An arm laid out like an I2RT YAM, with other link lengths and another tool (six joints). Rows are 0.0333 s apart.
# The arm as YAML. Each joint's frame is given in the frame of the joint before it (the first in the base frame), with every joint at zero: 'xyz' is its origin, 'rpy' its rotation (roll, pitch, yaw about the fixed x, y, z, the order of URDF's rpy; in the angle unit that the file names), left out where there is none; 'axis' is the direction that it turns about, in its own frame. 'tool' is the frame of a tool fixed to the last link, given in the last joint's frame.
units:
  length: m
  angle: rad
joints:
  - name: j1
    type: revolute
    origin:
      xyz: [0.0, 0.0, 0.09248]
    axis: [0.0, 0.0, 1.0]
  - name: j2
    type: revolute
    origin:
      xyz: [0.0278, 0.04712, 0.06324]
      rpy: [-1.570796, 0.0, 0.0]
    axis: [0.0, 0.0, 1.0]
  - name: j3
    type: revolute
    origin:
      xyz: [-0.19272, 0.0, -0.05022]
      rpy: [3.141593, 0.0, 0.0]
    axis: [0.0, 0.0, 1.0]
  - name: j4
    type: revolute
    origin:
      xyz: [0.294, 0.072, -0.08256]
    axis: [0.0, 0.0, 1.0]
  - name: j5
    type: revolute
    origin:
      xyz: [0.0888, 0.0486, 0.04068]
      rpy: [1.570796, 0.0, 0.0]
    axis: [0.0, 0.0, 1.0]
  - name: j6
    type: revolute
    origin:
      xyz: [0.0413, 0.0, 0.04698]
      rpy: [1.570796, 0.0, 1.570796]
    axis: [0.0, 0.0, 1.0]
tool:
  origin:
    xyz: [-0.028, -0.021, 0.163]
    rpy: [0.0, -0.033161, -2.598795]
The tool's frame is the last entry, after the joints.
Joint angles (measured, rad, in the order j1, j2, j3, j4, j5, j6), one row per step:
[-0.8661 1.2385 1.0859 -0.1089 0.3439 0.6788]
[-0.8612 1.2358 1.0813 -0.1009 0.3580 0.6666]
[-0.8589 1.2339 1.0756 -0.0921 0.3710 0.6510]
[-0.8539 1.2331 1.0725 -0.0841 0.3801 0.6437]
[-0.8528 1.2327 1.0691 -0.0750 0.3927 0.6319]
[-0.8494 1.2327 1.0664 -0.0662 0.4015 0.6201]
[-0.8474 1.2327 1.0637 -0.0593 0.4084 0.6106]
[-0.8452 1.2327 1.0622 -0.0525 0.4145 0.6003]
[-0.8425 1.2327 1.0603 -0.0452 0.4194 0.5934]
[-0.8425 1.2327 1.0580 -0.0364 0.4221 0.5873]
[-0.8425 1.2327 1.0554 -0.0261 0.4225 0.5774]
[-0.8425 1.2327 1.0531 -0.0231 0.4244 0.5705]
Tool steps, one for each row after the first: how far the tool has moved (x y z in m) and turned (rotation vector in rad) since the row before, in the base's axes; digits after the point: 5 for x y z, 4 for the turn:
[-0.00029 0.00085 0.00107 -0.0110 0.0099 -0.0058]
[-0.00102 0.00001 0.00017 -0.0109 0.0135 -0.0066]
[0.00074 0.00099 0.00092 -0.0081 0.0047 -0.0022]
[-0.00142 -0.00060 0.00084 -0.0102 0.0092 -0.0085]
[0.00032 0.00044 0.00089 -0.0095 0.0085 -0.0026]
[-0.00004 0.00014 0.00035 -0.0070 0.0073 -0.0027]
[0.00022 0.00028 0.00099 -0.0079 0.0071 -0.0016]
[0.00056 0.00049 0.00092 -0.0068 0.0037 -0.0007]
[-0.00019 -0.00029 0.00109 -0.0070 0.0018 -0.0015]
[0.00037 -0.00009 0.00124 -0.0087 0.0042 0.0015]
[-0.00012 -0.00010 -0.00057 -0.0028 0.0063 -0.0006]

